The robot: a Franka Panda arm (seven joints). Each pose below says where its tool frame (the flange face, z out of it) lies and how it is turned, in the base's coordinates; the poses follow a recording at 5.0 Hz.
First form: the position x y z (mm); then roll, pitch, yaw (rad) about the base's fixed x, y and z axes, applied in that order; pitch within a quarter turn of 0, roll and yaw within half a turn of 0.
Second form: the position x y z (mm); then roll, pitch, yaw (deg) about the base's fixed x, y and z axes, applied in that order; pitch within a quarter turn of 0, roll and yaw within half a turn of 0. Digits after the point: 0 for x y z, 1 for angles.
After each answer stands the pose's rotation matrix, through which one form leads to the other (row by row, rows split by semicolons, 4 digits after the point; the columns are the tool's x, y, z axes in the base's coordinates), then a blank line. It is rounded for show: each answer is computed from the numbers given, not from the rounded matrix.
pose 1, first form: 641, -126, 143, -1.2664, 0.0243, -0.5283
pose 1, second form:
641, -126, 143, -72.6, 1.4, -30.3
0.8634 0.1311 0.4872; -0.5039 0.2705 0.8203; -0.0243 -0.9537 0.2996

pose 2, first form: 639, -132, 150, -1.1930, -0.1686, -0.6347
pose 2, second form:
639, -132, 150, -68.4, -9.7, -36.4
0.7938 0.3443 0.5013; -0.5845 0.2046 0.7852; 0.1678 -0.9163 0.3636

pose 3, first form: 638, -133, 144, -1.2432, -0.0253, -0.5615
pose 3, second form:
638, -133, 144, -71.2, -1.4, -32.2
0.8462 0.1916 0.4972; -0.5323 0.2596 0.8058; 0.0253 -0.9465 0.3217

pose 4, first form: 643, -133, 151, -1.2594, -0.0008, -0.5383
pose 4, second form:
643, -133, 151, -72.2, 0.0, -30.8
0.8586 0.1577 0.4878; -0.5127 0.2627 0.8174; 0.0008 -0.9519 0.3064

